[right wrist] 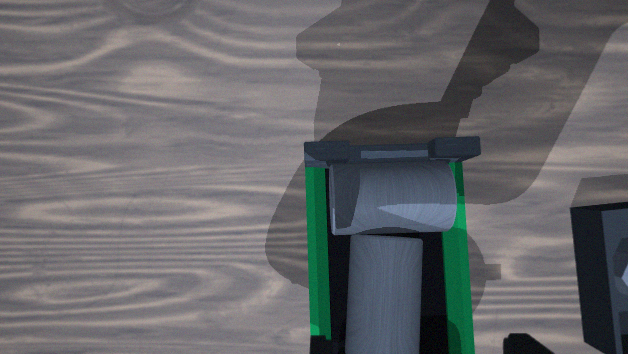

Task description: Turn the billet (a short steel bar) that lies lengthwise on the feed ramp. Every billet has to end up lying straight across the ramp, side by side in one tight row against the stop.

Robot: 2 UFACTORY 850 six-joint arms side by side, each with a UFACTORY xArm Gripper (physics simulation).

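The feed ramp [317, 250] has green side rails and a dark bed, with a grey-blue stop [390, 154] across its end. One steel billet [400, 192] lies straight across the ramp, close against the stop. A second billet [384, 295] lies lengthwise behind it, its near end close to the first; its other end is cut off by the bottom edge of the view. Two dark fingertips of my right gripper [426, 345] show at the bottom edge, wide apart, with the lengthwise billet between them in the picture and not gripped. My left gripper does not show.
A dark box-like holder [592, 275] with pale metal inside stands right of the ramp, partly cut off by the view's edge. The ramp stands on a wood-grained table [150, 200]. Shadows of the arms fall over the table around the stop.
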